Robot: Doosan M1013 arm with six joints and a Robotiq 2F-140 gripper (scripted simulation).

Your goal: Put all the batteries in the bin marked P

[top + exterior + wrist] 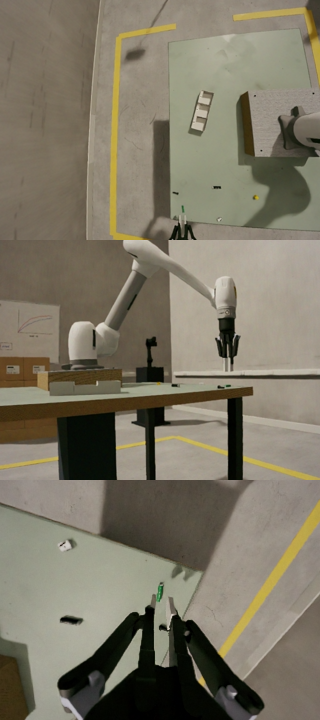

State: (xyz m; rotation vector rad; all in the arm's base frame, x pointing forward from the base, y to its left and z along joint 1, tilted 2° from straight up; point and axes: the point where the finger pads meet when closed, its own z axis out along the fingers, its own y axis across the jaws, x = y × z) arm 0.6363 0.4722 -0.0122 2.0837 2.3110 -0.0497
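The thin green stick is 10 mm to the right of my hand and 100 mm below it. Also, from my hand: small black screw (40 mm ahead, 110 mm to the right, 100 mm below); small white piece (220 mm behind, 40 mm to the left, 100 mm below); yellow piece (440 mm behind, 90 mm to the right, 100 mm below).
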